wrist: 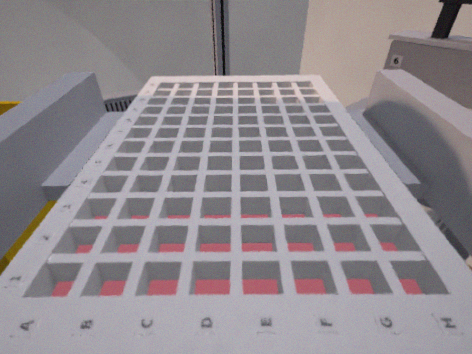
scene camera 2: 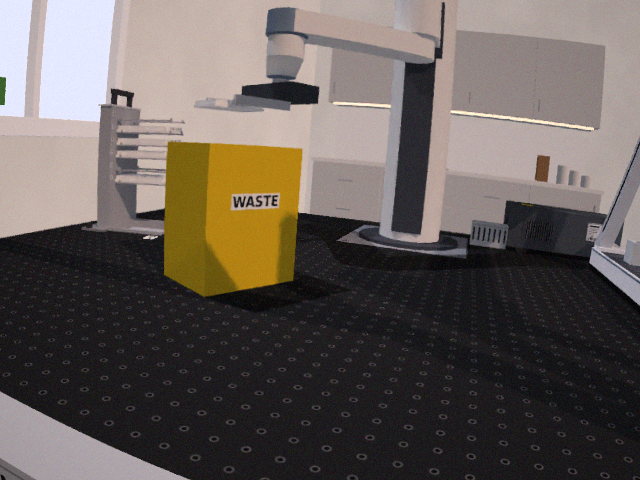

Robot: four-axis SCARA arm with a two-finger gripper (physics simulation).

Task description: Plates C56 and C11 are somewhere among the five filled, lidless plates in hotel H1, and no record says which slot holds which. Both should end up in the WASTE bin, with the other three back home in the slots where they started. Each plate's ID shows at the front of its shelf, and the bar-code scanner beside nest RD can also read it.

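Places are measured from the arm's base along level axes (x ahead, y left, z up), in metres.
Pixels of known places: gripper, between the fingertips: (wrist: 235,98) (scene camera 2: 220,100); arm's base, origin of its link: (scene camera 2: 408,244).
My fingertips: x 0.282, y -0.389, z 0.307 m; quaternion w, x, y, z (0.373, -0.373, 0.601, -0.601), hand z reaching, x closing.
Note:
Ahead of a thing's pixels: the offset from my fingertips to its middle. "pt": to the spot under its first point.
My gripper (scene camera 2: 249,103) (wrist: 235,98) is shut on a light grey, lidless plate {0.022 m back, 0.011 m left, 0.010 m down} (scene camera 2: 214,104) (wrist: 237,240) with red in its wells. The plate is level, raised above the height of the bin top; its ID does not show. The yellow WASTE bin {0.267 m ahead, 0.189 m left, 0.195 m down} (scene camera 2: 248,227) stands upright below the gripper in the scene view; part of the bin {pt 0.172 m ahead, 0.170 m left, 0.196 m down} (wrist: 10,257) shows at the wrist view's left edge. Hotel H1 {0.039 m ahead, 0.200 m right, 0.136 m down} (scene camera 2: 107,165) (wrist: 425,65) stands behind and left of the bin, with light plates on its shelves; their IDs are unreadable. The scanner and nest RD cannot be made out.
The arm's column (scene camera 2: 413,155) stands right of the bin. Beyond it are a white slotted rack {pt 0.326 m back, 0.590 m left, 0.262 m down} (scene camera 2: 488,234) and a dark vented box {pt 0.316 m back, 0.760 m left, 0.225 m down} (scene camera 2: 555,229). A white-framed device (scene camera 2: 615,206) is at the right edge. Cabinets (scene camera 2: 516,77) line the back wall.

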